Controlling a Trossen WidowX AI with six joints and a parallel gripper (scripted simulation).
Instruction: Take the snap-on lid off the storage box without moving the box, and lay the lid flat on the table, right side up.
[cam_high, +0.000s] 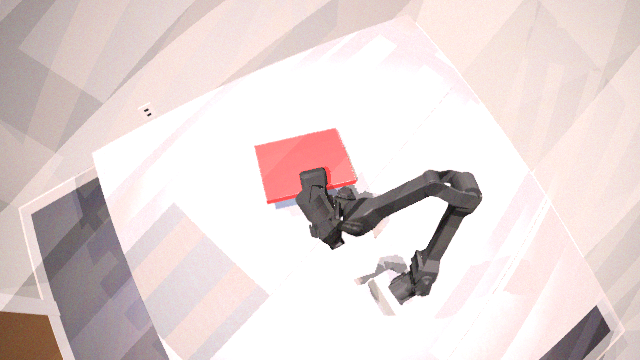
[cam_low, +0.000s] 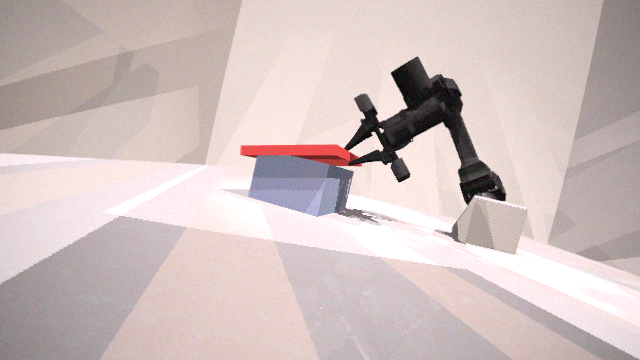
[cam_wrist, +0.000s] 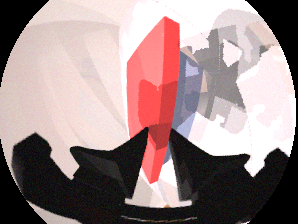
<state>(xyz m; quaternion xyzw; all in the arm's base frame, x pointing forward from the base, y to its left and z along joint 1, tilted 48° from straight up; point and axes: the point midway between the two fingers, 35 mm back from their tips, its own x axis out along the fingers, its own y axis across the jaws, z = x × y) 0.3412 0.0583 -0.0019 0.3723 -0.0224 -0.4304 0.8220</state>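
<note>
Right now my gripper tip is 7 cm short of the red lid, 3 cm to the left of it and 1 cm above it. The rest, counted from my gripper tip: blue-grey storage box: 7 cm below, 7 cm ahead, 2 cm to the right.
</note>
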